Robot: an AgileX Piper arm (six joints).
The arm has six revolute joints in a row. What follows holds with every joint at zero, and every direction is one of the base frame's. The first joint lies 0.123 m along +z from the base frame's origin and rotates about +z. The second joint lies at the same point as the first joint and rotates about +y. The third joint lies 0.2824 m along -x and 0.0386 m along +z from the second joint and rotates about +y. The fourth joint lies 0.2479 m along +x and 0.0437 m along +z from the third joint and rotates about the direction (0.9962, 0, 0.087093). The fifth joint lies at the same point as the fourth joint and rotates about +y. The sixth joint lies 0.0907 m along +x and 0.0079 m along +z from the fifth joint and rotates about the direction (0.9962, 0, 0.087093). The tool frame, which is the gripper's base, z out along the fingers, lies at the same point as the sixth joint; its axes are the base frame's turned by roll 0, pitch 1.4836 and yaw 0 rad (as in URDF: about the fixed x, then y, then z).
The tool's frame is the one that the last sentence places.
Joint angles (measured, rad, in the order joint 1, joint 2, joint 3, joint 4, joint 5, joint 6), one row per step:
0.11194 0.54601 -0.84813 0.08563 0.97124 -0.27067
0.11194 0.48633 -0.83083 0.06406 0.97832 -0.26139
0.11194 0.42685 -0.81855 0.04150 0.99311 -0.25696
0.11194 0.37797 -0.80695 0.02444 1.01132 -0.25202
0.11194 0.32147 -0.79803 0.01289 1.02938 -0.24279
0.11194 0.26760 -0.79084 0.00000 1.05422 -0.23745
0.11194 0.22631 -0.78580 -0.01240 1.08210 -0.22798
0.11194 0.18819 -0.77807 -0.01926 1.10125 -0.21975
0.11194 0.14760 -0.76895 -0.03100 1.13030 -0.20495
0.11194 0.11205 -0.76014 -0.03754 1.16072 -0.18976
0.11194 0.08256 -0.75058 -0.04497 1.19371 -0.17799
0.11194 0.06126 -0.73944 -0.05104 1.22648 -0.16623
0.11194 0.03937 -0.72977 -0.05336 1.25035 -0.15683
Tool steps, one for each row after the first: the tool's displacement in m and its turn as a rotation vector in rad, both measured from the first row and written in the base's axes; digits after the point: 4 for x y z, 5 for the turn. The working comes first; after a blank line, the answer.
Tool pose at each row, in the base's axes (x y z in m, rotation vector in rad; the steps are taken from these numbers as rounded here):
0.0771 0.0151 0.3683 -0.39791 2.11225 0.01184
0.0637 0.0120 0.3668 -0.38649 2.08003 -0.01149
0.0499 0.0088 0.3653 -0.37988 2.04959 -0.03824
0.0387 0.0062 0.3627 -0.37330 2.03218 -0.05693
0.0256 0.0039 0.3605 -0.35957 2.00501 -0.06674
0.0129 0.0014 0.3575 -0.35031 1.98481 -0.07987
0.0030 -0.0007 0.3542 -0.33836 1.97854 -0.08892
-0.0053 -0.0022 0.3505 -0.32717 1.96901 -0.09216
-0.0141 -0.0042 0.3453 -0.30968 1.96927 -0.09644
-0.0217 -0.0056 0.3399 -0.29295 1.97533 -0.09407
-0.0277 -0.0069 0.3340 -0.28037 1.99015 -0.09475
-0.0317 -0.0080 0.3279 -0.26910 2.01429 -0.09384
-0.0357 -0.0086 0.3229 -0.25945 2.02713 -0.09031

-0.0134 -0.0031 -0.0015 -0.00820 -0.03589 -0.01307
-0.0272 -0.0063 -0.0030 -0.02126 -0.06984 -0.02443
-0.0384 -0.0089 -0.0056 -0.03014 -0.08988 -0.03434
-0.0515 -0.0112 -0.0078 -0.02869 -0.11912 -0.04476
-0.0642 -0.0137 -0.0108 -0.03230 -0.14140 -0.05422
-0.0741 -0.0158 -0.0141 -0.03328 -0.14975 -0.06578
-0.0824 -0.0173 -0.0178 -0.03001 -0.16054 -0.07410
-0.0912 -0.0193 -0.0230 -0.02588 -0.16234 -0.08865
-0.0988 -0.0207 -0.0284 -0.01781 -0.15755 -0.10065
-0.1048 -0.0220 -0.0343 -0.01465 -0.14405 -0.11181
-0.1088 -0.0231 -0.0404 -0.01191 -0.12102 -0.12236
-0.1128 -0.0237 -0.0454 -0.00677 -0.10869 -0.12937

